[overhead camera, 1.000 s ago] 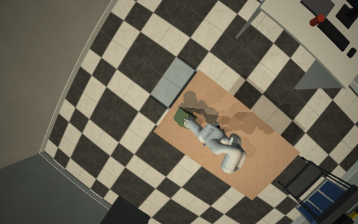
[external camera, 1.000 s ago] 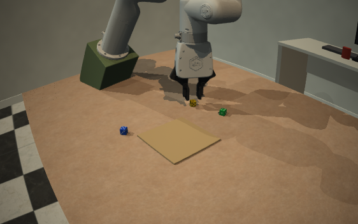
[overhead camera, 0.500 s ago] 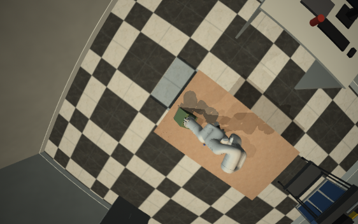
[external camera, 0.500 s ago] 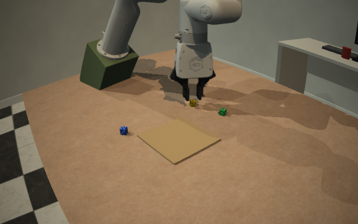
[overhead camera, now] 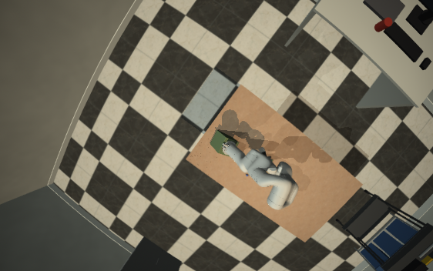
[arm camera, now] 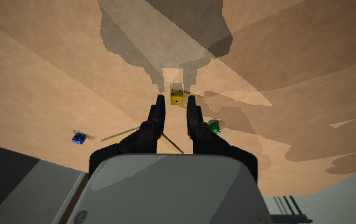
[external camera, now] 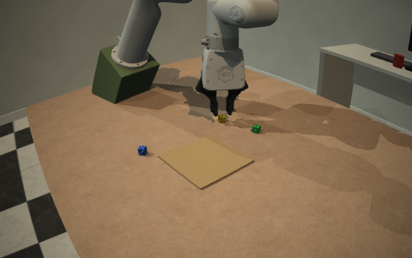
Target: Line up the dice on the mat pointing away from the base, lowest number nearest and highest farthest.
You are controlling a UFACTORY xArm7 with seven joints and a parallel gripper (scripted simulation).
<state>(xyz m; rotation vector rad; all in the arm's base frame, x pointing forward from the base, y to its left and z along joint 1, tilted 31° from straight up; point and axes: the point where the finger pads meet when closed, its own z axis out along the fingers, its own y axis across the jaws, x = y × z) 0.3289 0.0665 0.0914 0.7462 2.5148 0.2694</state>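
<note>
My hand is 30 mm above the yellow die. The rest, counted from my hand: tan mat: 100 mm ahead, 150 mm to the right, 40 mm below; blue die: 10 mm behind, 230 mm to the right, 30 mm below; green die: 100 mm ahead, 20 mm to the left, 30 mm below.
</note>
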